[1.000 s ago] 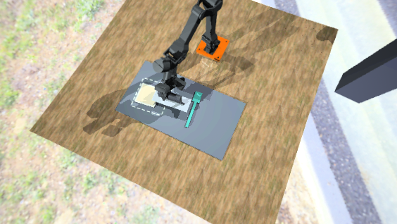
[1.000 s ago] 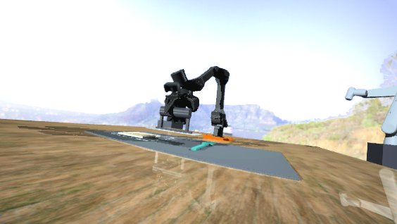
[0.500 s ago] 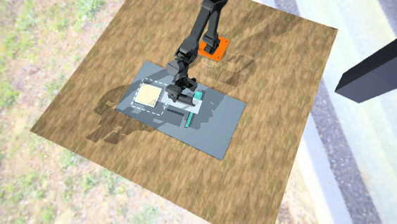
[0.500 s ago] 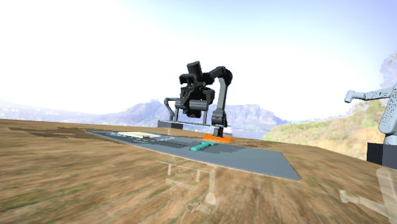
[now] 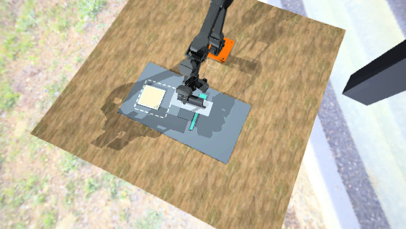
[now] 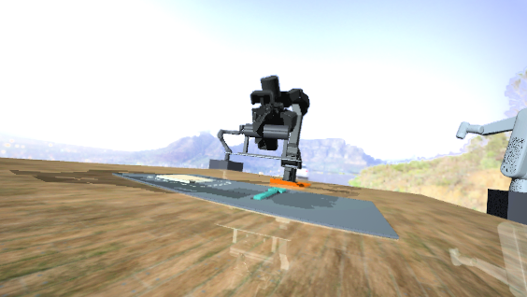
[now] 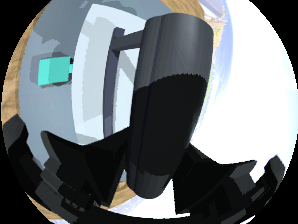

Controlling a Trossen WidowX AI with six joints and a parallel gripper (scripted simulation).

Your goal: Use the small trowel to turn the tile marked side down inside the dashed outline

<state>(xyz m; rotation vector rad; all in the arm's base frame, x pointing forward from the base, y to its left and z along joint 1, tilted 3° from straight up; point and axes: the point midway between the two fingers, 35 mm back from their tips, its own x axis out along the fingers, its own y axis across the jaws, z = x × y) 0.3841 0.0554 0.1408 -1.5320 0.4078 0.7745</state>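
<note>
My gripper tip is now 2 cm past the trowel, 1 cm to the left of it and 1 cm above it. Also, from my gripper tip: grey mat: 16 cm below, 2 cm to the right, 1 cm behind; then tile: 21 cm to the right, 14 cm below, 3 cm ahead; then teal flat tool: 14 cm below, 5 cm behind, 4 cm to the left.
</note>
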